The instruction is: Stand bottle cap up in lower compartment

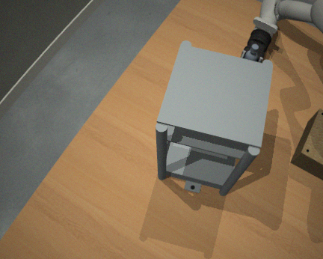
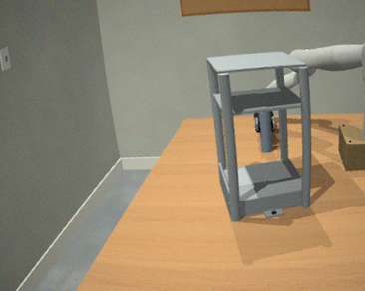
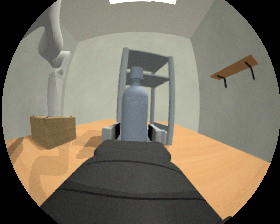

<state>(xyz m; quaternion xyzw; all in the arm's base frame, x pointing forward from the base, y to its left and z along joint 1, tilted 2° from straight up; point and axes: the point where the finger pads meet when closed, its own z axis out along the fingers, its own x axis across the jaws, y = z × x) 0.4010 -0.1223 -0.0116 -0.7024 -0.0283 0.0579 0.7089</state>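
Now: the grey shelving unit 10 mm behind my hand, 320 mm to the left of it and 90 mm above it.
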